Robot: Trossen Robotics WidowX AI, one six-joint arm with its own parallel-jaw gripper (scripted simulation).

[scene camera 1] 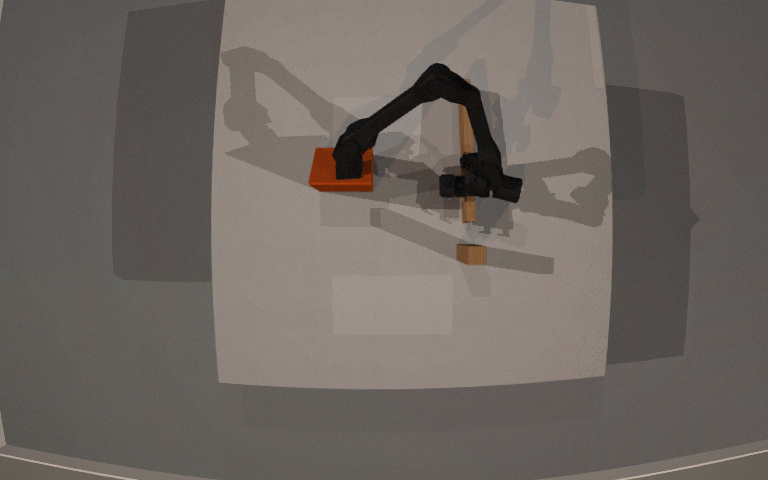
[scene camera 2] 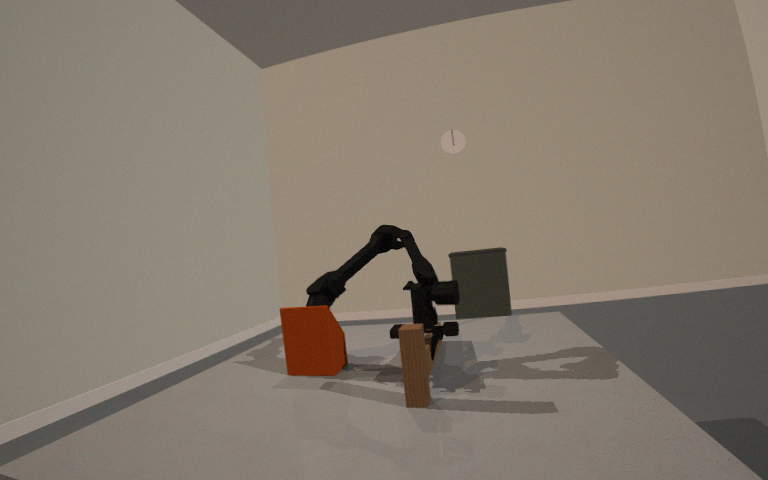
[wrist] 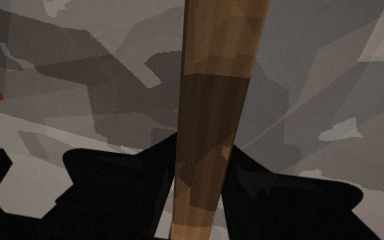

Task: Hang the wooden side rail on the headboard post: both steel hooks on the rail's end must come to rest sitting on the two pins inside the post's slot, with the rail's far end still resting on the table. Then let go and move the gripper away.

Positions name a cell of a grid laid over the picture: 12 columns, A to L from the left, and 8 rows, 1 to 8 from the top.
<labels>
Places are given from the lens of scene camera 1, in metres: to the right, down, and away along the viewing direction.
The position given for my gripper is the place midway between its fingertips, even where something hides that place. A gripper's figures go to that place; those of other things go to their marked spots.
my gripper (scene camera 1: H4): 0.24, -0.15, 1.31
wooden side rail (scene camera 1: H3): 0.24, -0.29, 1.26
</labels>
